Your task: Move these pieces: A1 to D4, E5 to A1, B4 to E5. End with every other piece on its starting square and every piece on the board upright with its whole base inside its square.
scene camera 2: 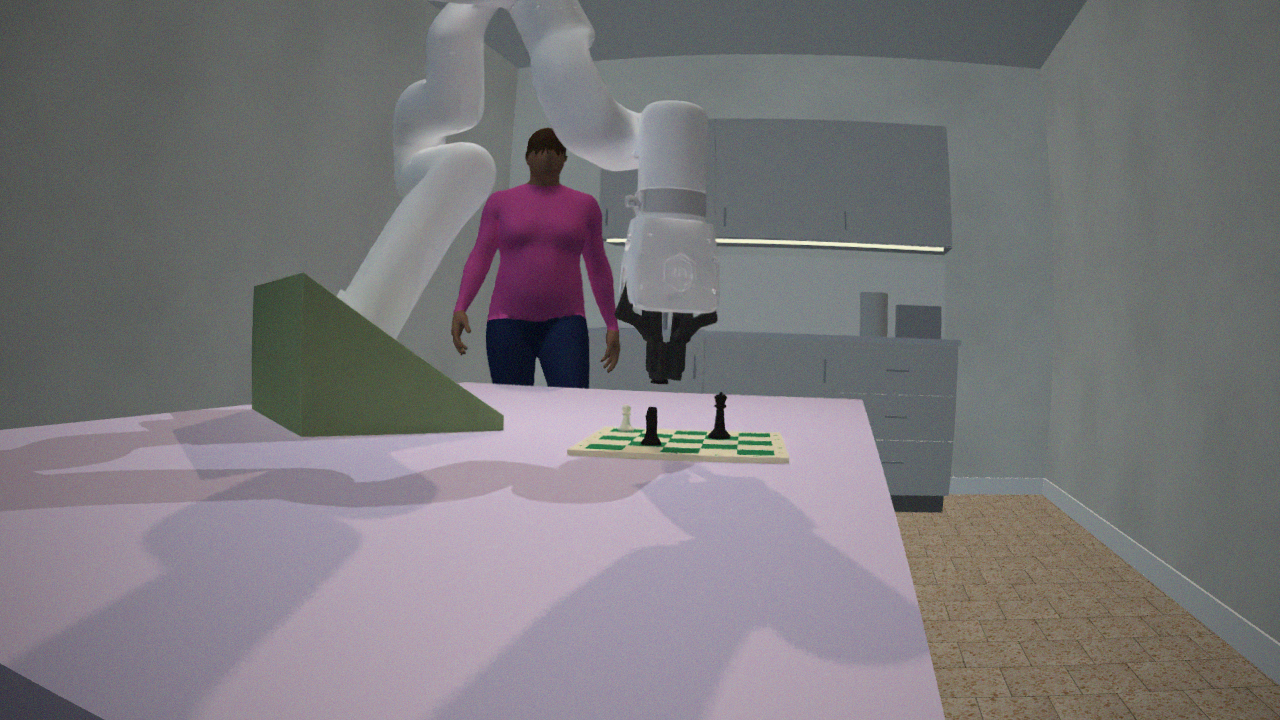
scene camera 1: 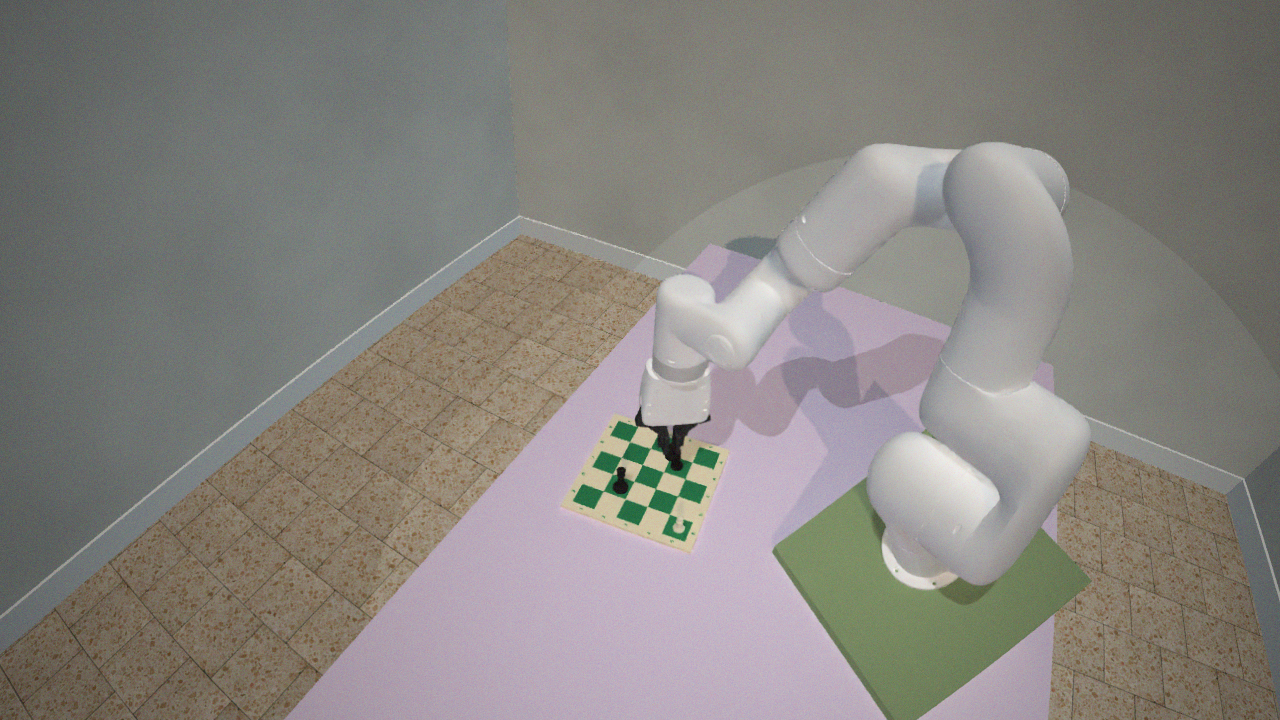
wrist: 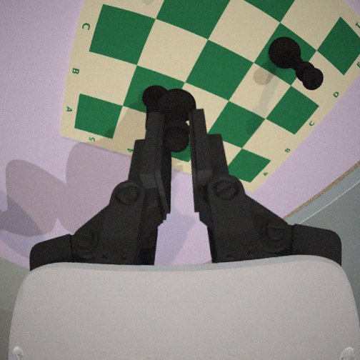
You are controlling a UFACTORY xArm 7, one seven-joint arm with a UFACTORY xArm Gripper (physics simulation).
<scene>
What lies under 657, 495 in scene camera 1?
A chessboard.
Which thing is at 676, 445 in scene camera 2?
A chessboard.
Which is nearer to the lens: the black pawn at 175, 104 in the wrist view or the chessboard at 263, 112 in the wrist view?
The black pawn.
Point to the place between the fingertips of my gripper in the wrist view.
178, 133
</scene>
